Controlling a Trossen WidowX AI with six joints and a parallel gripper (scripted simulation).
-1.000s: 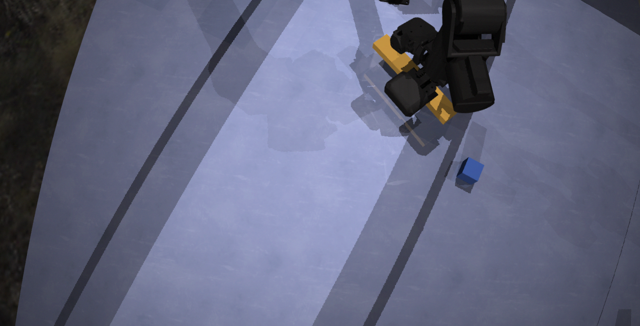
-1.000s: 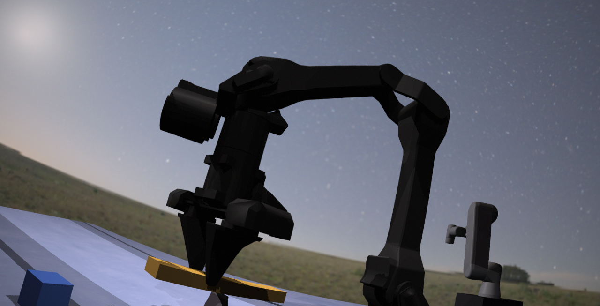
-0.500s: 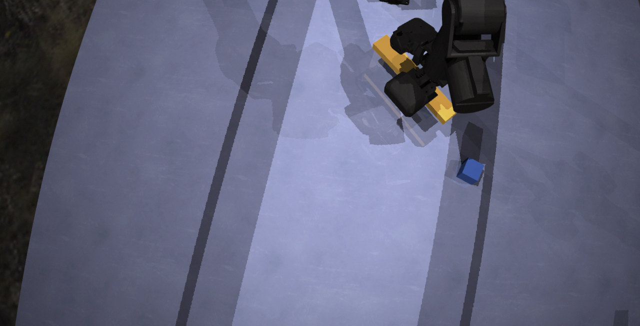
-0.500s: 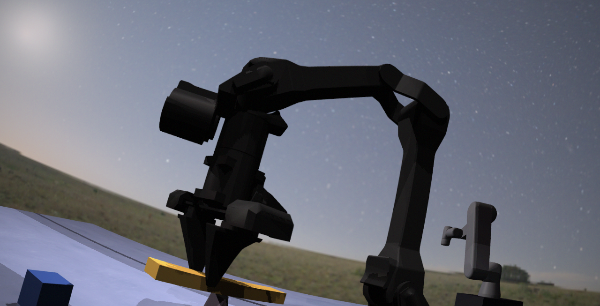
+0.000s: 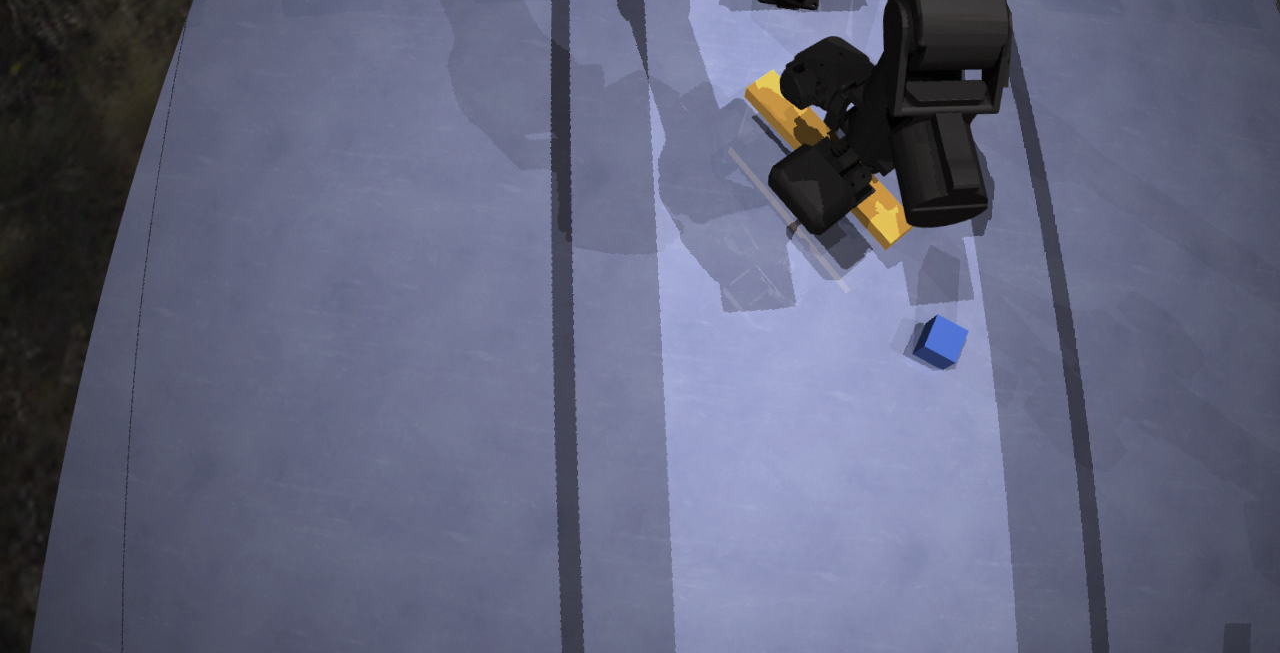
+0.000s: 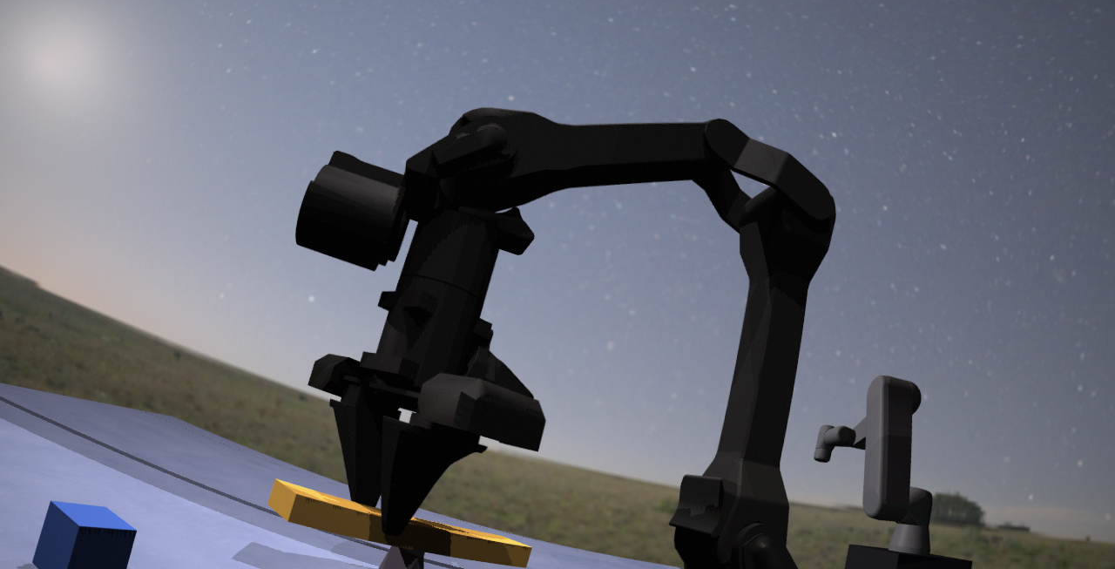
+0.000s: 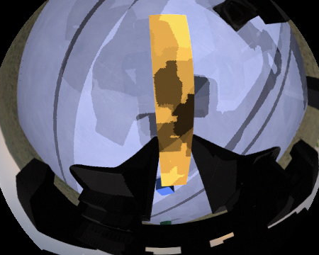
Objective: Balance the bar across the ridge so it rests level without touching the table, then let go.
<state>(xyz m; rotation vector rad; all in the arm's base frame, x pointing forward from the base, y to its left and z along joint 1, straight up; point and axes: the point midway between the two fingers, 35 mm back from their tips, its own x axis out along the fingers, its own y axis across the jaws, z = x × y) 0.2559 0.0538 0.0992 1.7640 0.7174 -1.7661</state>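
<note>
Now: gripper tip 20 mm past the orange bar and 20 mm to the left of it. The rest, counted from my gripper tip: blue cube 120 mm ahead, 100 mm to the left, 50 mm below.
</note>
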